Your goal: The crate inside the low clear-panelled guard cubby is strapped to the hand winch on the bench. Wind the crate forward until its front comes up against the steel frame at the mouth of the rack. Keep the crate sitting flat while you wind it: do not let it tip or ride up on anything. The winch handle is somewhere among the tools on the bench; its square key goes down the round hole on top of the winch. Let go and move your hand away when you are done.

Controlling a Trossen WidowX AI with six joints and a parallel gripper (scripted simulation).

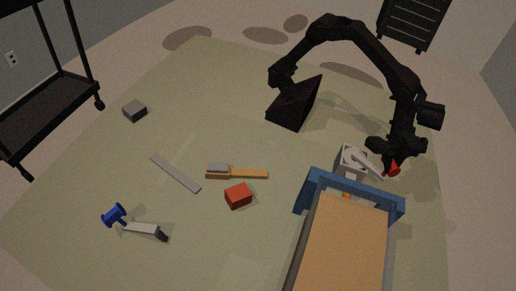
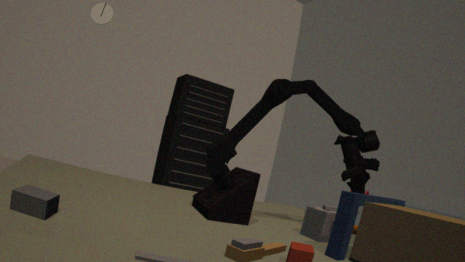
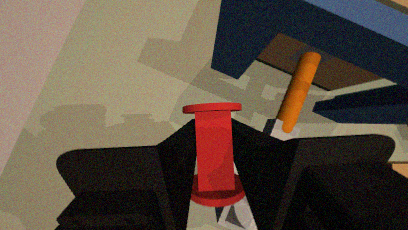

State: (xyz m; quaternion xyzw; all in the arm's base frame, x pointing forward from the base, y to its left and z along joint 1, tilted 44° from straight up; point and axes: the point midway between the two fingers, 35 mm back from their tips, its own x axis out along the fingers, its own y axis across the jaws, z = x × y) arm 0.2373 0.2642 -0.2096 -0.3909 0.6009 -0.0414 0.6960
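Right now the red-knobbed winch handle is 40 mm to the right of my gripper tip, 30 mm below it and 30 mm behind it. Round my gripper tip: grey winch (100 mm to the right, 100 mm below, 70 mm behind); then red knob (10 mm to the right, 10 mm behind); then brown crate (280 mm ahead, 110 mm to the right, 90 mm below).
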